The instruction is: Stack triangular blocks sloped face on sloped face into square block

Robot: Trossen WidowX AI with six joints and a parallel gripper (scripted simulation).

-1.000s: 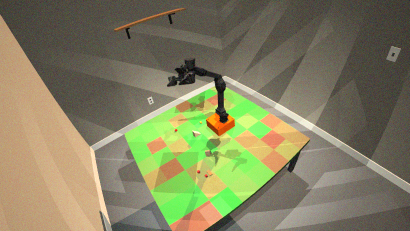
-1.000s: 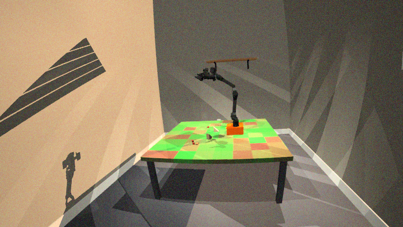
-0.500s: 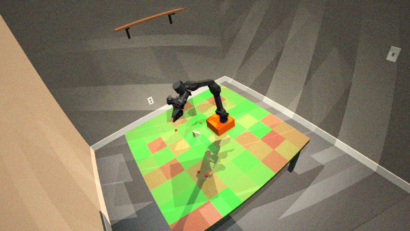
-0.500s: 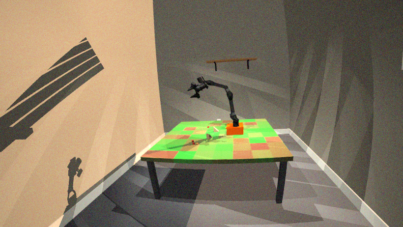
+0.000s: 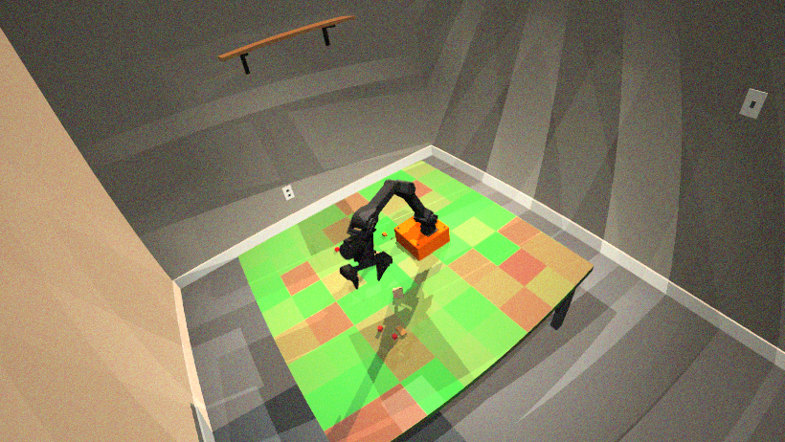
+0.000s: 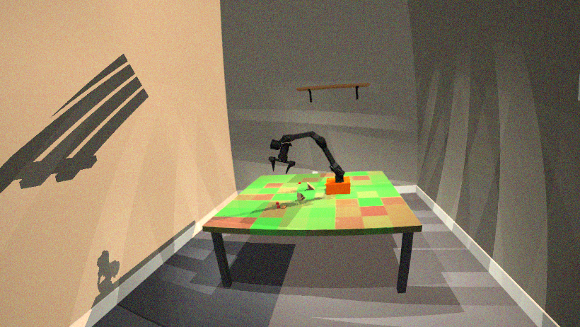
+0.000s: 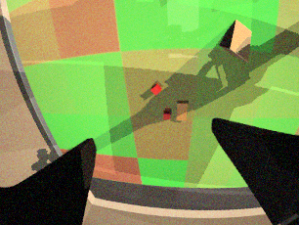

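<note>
The tan triangular block is 210 mm below my gripper tip, 130 mm behind it and 50 mm to the right of it. The rest, counted from my gripper tip: small tan block (220 mm below, 110 mm to the left, 30 mm behind); then small yellow piece (410 mm to the right, 300 mm behind, 220 mm below).
</note>
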